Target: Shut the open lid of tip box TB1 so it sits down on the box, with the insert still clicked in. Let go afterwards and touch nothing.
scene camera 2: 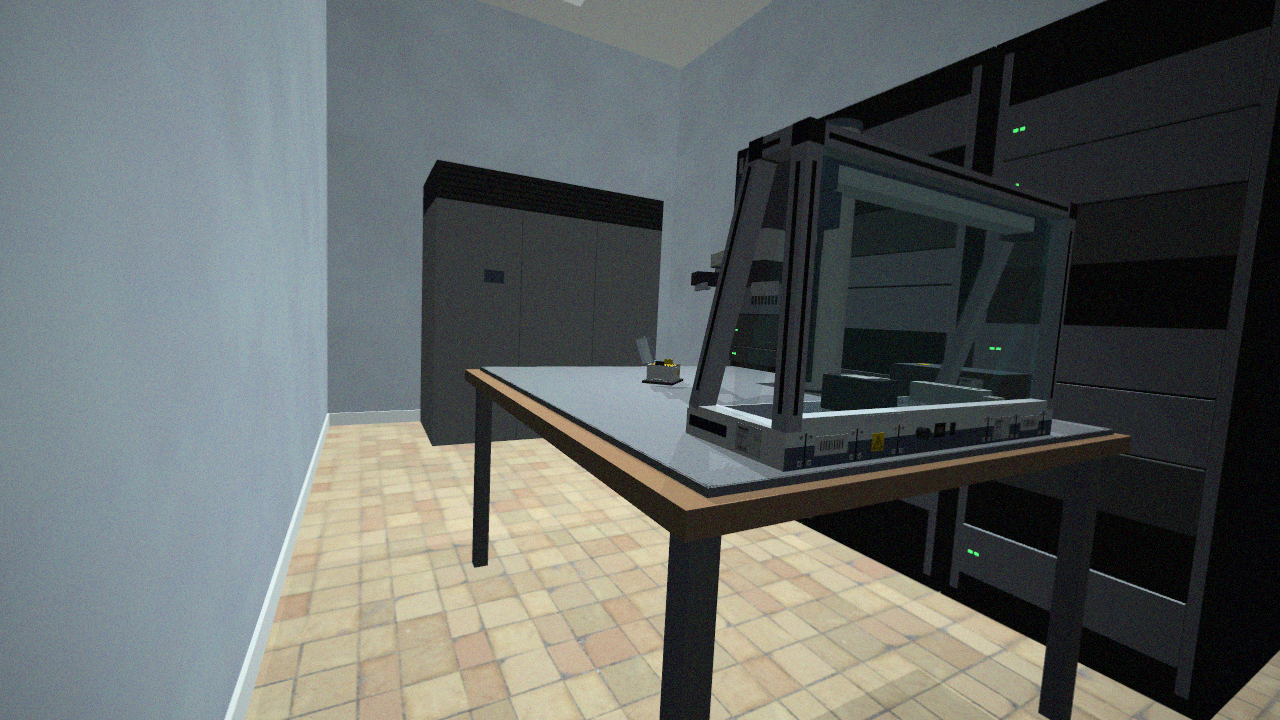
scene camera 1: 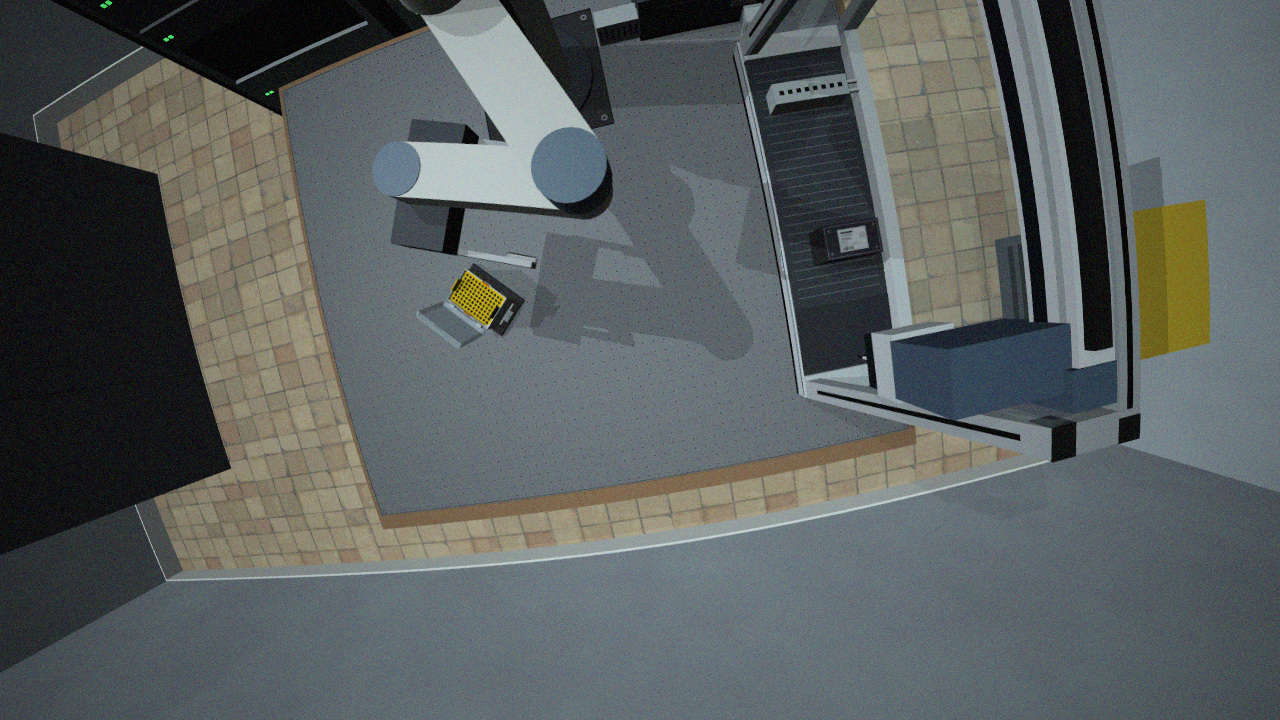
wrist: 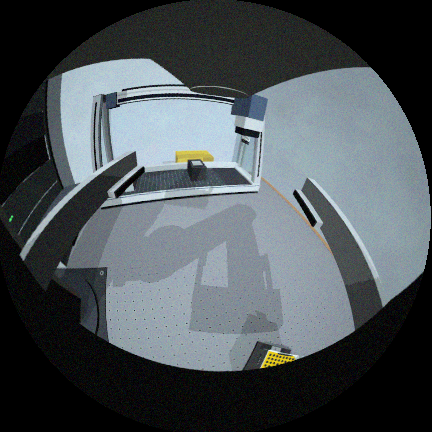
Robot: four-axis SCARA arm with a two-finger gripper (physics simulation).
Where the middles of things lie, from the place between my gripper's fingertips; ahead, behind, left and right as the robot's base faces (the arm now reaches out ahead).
Now: hand 26 cm to the left of the yellow insert (scene camera 1: 482, 302), 26 cm above it and 6 cm short of it. The rest, counted from my hand: clear lid (scene camera 1: 458, 329) (31 cm to the right, 21 cm below, 11 cm ahead).
